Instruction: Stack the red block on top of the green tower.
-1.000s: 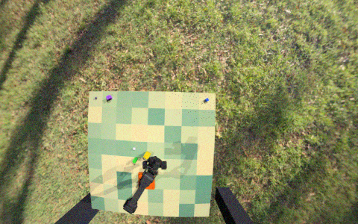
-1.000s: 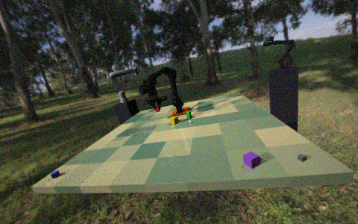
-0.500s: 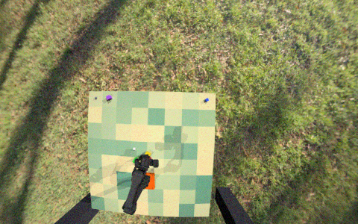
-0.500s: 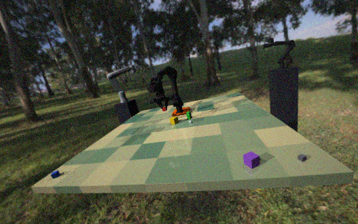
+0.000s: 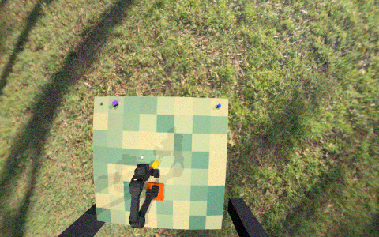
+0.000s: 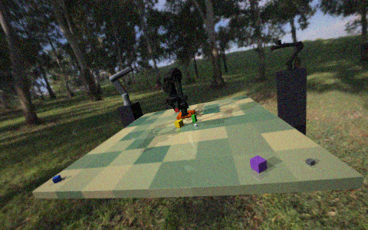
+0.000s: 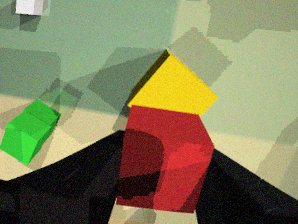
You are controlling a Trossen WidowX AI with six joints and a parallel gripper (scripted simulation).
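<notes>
Now: gripper tip 100 mm above the yellow block and 10 mm to the left of it. From my gripper tip the other things lie so: purple block 510 mm ahead, 420 mm to the left, 110 mm below; then small white bit 120 mm to the left, 120 mm below, 40 mm ahead; then red block 10 mm above.
</notes>
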